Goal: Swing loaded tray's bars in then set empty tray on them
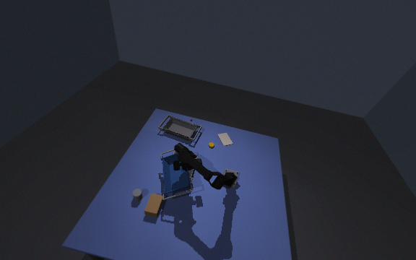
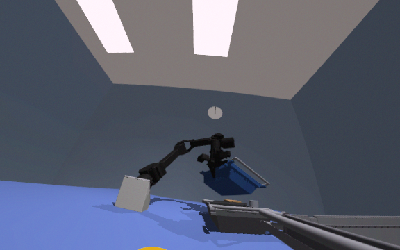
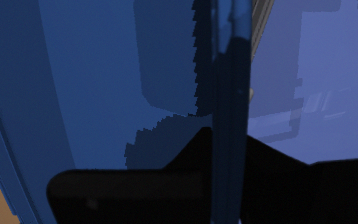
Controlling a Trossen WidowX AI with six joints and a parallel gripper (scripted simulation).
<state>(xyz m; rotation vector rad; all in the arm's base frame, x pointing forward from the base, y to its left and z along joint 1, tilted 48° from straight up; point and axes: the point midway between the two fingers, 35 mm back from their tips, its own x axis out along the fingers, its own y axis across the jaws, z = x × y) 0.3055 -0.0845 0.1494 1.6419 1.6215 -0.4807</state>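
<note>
My gripper tip is 8 cm short of the blue tray, 2 cm to the right of it and 1 cm below it. From my gripper tip the other things lie so: tan block (18 cm ahead, 20 cm to the left, 13 cm below); then grey cylinder (30 cm ahead, 15 cm to the left, 13 cm below); then yellow disc (18 cm behind, 40 cm to the right, 15 cm below).
</note>
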